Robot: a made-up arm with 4 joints.
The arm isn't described. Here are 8 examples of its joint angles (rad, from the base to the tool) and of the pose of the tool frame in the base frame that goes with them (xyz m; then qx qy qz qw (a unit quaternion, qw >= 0)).
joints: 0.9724 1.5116 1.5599 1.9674
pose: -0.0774 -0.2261 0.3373 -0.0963 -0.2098 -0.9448 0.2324
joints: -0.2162 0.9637 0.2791 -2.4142
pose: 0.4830 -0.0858 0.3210 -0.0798 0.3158 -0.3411 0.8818
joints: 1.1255 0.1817 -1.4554 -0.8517
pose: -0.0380 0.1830 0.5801 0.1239 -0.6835 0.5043 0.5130
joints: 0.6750 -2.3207 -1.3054 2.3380
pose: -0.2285 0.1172 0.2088 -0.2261 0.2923 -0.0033 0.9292
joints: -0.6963 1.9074 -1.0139 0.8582
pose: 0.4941 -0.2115 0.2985 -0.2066 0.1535 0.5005 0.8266
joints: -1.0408 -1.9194 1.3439 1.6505
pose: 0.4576 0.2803 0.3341 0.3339 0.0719 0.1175 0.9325
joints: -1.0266 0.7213 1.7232 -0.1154
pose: 0.5732 -0.1378 0.1611 -0.2428 -0.6529 -0.6515 0.3004
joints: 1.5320 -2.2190 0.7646 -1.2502
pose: -0.0608 0.1618 -0.0075 0.8884 -0.0984 -0.2877 0.3440
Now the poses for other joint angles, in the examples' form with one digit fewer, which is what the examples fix.
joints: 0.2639 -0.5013 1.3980 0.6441
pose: 0.328 0.123 0.504 0.312 -0.584 -0.568 0.488
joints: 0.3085 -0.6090 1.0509 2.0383
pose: 0.313 0.182 0.482 -0.099 -0.449 -0.272 0.845
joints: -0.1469 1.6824 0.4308 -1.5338
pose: 0.327 -0.169 0.355 0.014 0.397 -0.228 0.889
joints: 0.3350 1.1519 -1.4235 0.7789
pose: 0.342 -0.091 0.562 -0.421 -0.499 0.448 0.611
